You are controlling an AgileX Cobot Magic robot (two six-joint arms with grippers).
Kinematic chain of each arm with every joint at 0, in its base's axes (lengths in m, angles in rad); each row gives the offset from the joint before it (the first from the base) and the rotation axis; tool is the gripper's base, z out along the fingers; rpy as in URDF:
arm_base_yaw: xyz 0 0 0.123 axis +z
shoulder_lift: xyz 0 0 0 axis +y
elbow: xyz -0.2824 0 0.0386 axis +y
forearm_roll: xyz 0.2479 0 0.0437 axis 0.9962 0 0.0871
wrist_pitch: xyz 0 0 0 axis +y
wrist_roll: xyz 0.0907 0 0.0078 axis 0.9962 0 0.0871
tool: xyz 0 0 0 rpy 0 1.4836 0
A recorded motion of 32 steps. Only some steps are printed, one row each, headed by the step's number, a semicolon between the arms.
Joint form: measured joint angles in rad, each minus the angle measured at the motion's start. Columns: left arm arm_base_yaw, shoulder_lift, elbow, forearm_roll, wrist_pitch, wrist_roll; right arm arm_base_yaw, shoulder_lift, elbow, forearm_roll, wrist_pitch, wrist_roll.
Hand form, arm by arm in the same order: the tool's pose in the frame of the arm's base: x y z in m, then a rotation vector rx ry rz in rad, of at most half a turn. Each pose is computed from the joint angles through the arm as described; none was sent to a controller.
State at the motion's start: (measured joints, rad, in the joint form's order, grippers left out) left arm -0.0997 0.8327 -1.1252 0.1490 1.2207 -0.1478; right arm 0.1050 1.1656 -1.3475 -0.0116 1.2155 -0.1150
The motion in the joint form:
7: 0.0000 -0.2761 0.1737 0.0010 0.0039 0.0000; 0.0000 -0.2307 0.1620 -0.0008 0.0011 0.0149
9: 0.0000 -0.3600 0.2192 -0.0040 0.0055 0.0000; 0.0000 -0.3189 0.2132 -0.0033 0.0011 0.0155
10: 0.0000 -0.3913 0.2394 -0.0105 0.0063 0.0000; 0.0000 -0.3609 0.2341 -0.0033 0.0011 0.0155
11: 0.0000 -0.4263 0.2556 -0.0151 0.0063 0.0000; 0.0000 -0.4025 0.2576 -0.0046 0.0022 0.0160
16: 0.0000 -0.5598 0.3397 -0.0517 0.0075 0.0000; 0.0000 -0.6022 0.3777 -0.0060 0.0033 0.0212
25: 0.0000 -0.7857 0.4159 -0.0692 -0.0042 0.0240; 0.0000 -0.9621 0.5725 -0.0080 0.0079 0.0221
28: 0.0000 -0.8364 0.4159 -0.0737 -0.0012 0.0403; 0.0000 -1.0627 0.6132 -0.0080 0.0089 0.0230
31: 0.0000 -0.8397 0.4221 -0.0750 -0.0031 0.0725; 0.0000 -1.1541 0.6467 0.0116 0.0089 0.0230
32: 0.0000 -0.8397 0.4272 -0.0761 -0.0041 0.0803; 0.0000 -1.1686 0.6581 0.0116 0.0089 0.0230
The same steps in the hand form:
7: 0.0601 0.0069 0.3799 -0.0682 2.3005 0.0622; 0.1499 0.0147 0.4068 -0.2509 2.4367 -0.0140
9: 0.0426 0.0082 0.3713 -0.0704 2.2647 0.0500; 0.1271 0.0121 0.4044 -0.2461 2.3999 -0.0167
10: 0.0366 0.0082 0.3669 -0.0705 2.2553 0.0404; 0.1164 0.0110 0.4035 -0.2437 2.3790 -0.0166
11: 0.0296 0.0085 0.3635 -0.0710 2.2373 0.0318; 0.1060 0.0098 0.4014 -0.2411 2.3621 -0.0179
16: 0.0072 0.0077 0.3427 -0.0682 2.1937 -0.0200; 0.0602 0.0048 0.3841 -0.2263 2.2847 -0.0163
25: -0.0298 0.0098 0.3208 -0.0433 2.0352 -0.0468; -0.0069 -0.0024 0.3399 -0.2073 2.1253 -0.0165
28: -0.0398 0.0105 0.3188 -0.0276 1.9882 -0.0469; -0.0228 -0.0041 0.3278 -0.1999 2.0668 -0.0153
31: -0.0394 0.0103 0.3173 0.0049 1.9892 -0.0274; -0.0362 -0.0038 0.3167 -0.1985 2.0089 0.0083
32: -0.0386 0.0101 0.3161 0.0133 1.9933 -0.0233; -0.0373 -0.0039 0.3134 -0.1982 2.0058 0.0083

